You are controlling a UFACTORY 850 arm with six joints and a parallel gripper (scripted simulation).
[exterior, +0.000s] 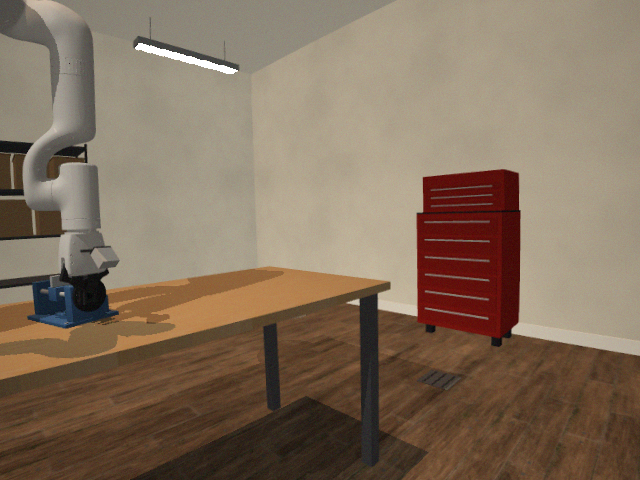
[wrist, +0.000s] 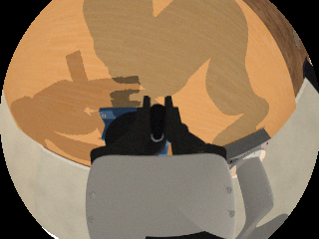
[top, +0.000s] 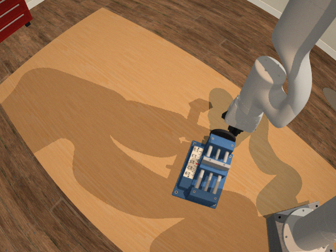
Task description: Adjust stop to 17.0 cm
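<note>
Now: hand 20 mm to the right of the black handwheel. From my hand the other things lie so: grey stop bar (150 mm to the left, 30 mm behind, 10 mm above).
</note>
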